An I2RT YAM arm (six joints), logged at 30 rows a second.
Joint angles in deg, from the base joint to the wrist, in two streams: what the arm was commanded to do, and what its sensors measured. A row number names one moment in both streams.
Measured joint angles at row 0:
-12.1, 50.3, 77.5, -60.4, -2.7, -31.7
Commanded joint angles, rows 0 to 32:
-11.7, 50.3, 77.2, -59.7, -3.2, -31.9
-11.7, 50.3, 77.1, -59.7, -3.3, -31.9
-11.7, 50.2, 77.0, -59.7, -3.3, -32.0
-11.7, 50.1, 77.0, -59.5, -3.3, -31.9
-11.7, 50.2, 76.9, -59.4, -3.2, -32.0
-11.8, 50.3, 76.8, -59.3, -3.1, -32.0
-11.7, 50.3, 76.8, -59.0, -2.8, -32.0
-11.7, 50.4, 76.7, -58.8, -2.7, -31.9
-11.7, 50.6, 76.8, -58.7, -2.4, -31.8
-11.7, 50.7, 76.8, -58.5, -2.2, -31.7
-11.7, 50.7, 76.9, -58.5, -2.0, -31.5
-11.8, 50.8, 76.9, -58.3, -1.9, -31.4
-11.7, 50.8, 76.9, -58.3, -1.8, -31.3
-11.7, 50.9, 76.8, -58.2, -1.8, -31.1
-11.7, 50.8, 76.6, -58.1, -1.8, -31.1
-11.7, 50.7, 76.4, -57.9, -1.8, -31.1
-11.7, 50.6, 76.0, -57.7, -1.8, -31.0
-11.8, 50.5, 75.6, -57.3, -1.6, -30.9
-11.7, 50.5, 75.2, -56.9, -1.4, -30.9
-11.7, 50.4, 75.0, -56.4, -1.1, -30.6
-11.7, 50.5, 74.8, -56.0, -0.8, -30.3
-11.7, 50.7, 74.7, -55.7, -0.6, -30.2
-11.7, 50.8, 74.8, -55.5, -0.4, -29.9
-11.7, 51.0, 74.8, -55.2, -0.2, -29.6
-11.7, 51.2, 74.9, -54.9, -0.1, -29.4
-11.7, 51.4, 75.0, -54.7, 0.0, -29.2
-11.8, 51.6, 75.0, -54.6, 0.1, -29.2
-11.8, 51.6, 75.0, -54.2, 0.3, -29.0
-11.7, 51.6, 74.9, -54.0, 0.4, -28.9
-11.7, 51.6, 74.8, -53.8, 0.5, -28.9
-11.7, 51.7, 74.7, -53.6, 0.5, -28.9
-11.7, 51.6, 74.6, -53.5, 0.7, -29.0
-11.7, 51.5, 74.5, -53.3, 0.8, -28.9
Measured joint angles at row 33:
-12.1, 51.8, 74.9, -55.3, 0.0, -30.0
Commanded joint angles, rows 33 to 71:
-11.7, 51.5, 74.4, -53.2, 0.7, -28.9
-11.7, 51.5, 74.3, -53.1, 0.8, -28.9
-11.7, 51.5, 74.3, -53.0, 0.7, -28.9
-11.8, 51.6, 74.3, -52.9, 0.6, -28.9
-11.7, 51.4, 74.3, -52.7, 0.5, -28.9
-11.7, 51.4, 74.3, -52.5, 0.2, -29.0
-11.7, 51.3, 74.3, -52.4, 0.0, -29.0
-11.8, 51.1, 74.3, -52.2, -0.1, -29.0
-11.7, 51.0, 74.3, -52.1, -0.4, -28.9
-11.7, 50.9, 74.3, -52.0, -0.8, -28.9
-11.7, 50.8, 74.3, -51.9, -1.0, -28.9
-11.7, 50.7, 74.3, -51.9, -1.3, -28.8
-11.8, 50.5, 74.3, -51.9, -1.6, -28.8
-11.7, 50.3, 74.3, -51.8, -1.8, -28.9
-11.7, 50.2, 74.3, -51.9, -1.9, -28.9
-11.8, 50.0, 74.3, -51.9, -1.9, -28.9
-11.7, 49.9, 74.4, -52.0, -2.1, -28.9
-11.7, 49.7, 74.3, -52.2, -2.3, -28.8
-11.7, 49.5, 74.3, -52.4, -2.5, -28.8
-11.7, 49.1, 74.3, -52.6, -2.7, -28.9
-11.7, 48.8, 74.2, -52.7, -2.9, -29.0
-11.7, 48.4, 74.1, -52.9, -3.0, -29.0
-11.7, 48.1, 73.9, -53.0, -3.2, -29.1
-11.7, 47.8, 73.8, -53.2, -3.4, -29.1
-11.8, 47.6, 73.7, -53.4, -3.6, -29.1
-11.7, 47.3, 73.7, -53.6, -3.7, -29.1
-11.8, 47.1, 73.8, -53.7, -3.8, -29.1
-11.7, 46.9, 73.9, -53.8, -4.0, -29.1
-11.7, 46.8, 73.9, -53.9, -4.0, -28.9
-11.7, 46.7, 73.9, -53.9, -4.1, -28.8
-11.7, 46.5, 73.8, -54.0, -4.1, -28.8
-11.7, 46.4, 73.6, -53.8, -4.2, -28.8
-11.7, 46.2, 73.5, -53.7, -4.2, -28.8
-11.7, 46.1, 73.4, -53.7, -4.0, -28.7
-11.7, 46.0, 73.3, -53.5, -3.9, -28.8
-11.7, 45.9, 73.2, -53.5, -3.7, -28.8
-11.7, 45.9, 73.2, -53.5, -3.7, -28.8
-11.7, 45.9, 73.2, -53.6, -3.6, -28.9
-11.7, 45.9, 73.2, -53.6, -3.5, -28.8
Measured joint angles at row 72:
-12.1, 46.4, 73.8, -53.2, -3.4, -29.9
